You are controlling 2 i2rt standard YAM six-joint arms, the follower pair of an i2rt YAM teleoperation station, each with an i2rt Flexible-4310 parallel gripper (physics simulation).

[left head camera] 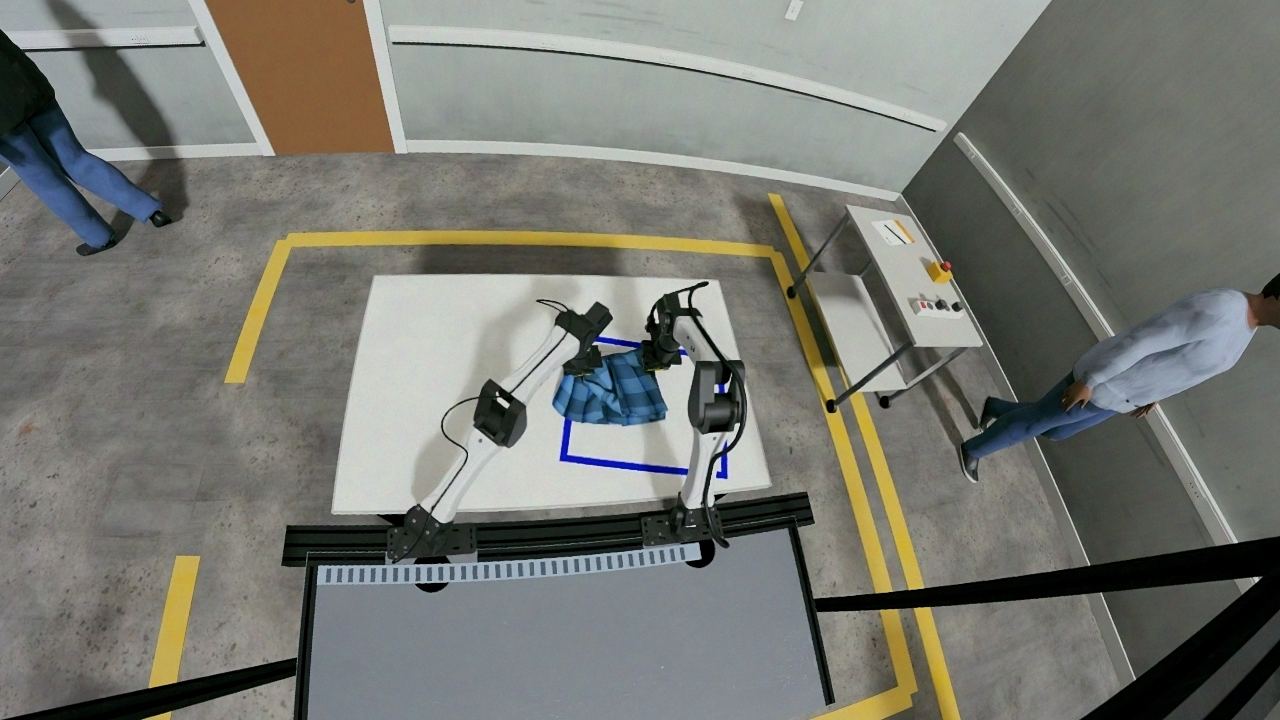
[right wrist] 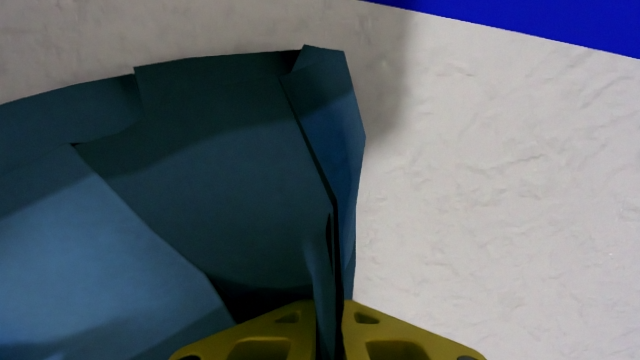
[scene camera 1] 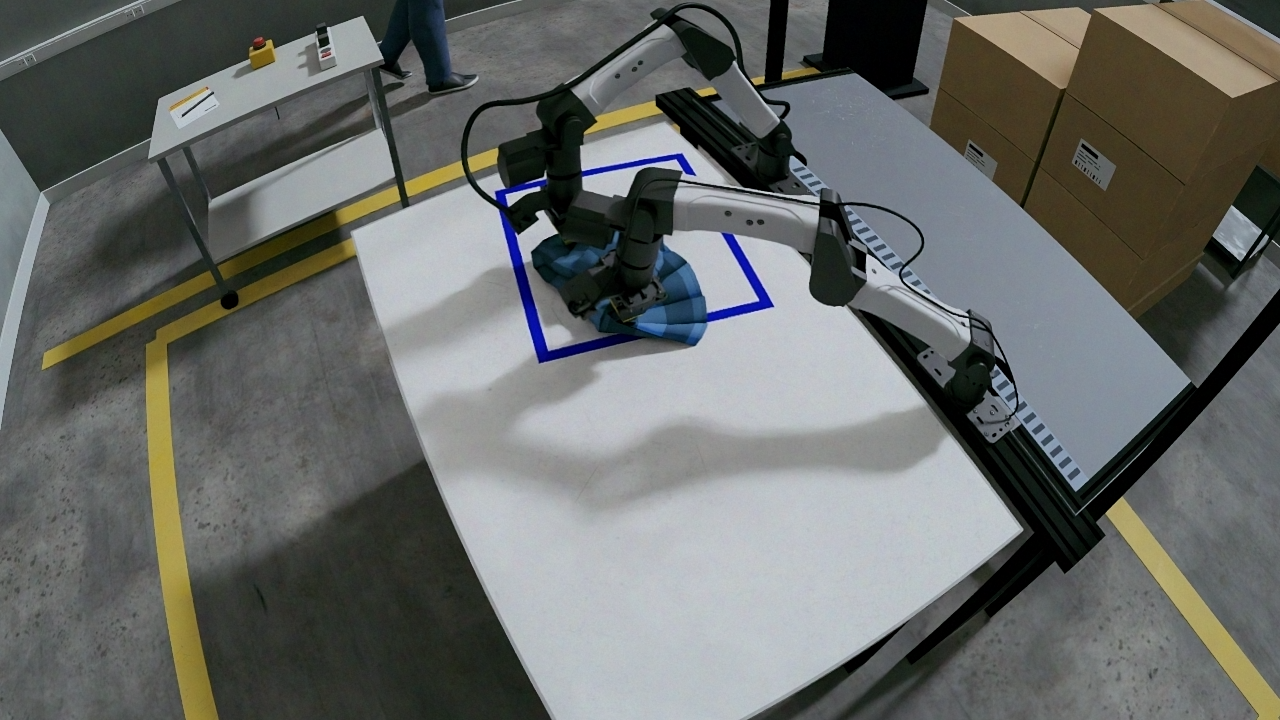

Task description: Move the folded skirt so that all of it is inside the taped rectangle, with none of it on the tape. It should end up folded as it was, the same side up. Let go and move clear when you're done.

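The blue plaid folded skirt (left head camera: 635, 402) (scene camera 1: 684, 300) (right wrist: 200, 200) lies creased and bunched across part of the blue taped rectangle (left head camera: 626, 466) (scene camera 1: 528, 304) (right wrist: 540, 20). Its left edge in the left head camera reaches over the left tape. In the right wrist view a stretch of white table shows between its edge and the tape. My right gripper (left head camera: 660, 362) (right wrist: 325, 315) is shut on a fold of the skirt; its fingertips are mostly hidden in scene camera 1. My left gripper (left head camera: 581, 368) (scene camera 1: 637, 306) is at the skirt's other upper part and looks shut on it, though its fingertips are small and partly hidden.
The white table (left head camera: 429, 358) (scene camera 1: 716, 537) carries the rectangle. Both arms are mounted on the black rail (left head camera: 554, 535) at its edge. A grey cart (left head camera: 930, 333) (scene camera 1: 268, 94) stands beyond the table. My two wrists are close together above the skirt.
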